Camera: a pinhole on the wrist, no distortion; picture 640 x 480 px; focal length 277.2 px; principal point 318.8 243.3 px. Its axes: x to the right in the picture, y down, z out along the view. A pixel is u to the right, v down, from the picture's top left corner.
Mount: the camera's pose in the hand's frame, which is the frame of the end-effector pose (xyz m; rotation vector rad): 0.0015 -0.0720 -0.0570 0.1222 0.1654 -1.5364
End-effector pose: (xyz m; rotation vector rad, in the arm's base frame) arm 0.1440 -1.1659 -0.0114 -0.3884 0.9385 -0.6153
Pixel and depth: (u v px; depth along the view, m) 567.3 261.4 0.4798
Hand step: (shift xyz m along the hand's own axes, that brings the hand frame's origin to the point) 0.0588 -0.5812 0.3350
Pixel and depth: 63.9 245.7 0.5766
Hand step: 0.0097 0.3440 0.6067
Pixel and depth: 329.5 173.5 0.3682
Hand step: -0.0797 -0.1561 0.3045
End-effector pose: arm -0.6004 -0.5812 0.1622 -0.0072 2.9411 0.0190
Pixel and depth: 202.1 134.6 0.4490
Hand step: -0.1659 0.0263 0.4232
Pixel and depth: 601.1 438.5 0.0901
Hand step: 0.0701 -0.1766 0.0132
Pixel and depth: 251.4 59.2 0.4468
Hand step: -0.2844 -0.0562 0.4093
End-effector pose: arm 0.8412 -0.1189 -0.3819 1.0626 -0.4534 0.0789
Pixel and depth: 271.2 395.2 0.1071
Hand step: 0.0629 -0.0716 0.0502
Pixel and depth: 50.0 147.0 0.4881
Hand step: -0.1659 0.2987 0.5136
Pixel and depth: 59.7 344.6 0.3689
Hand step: 0.1381 0.2039 0.3654
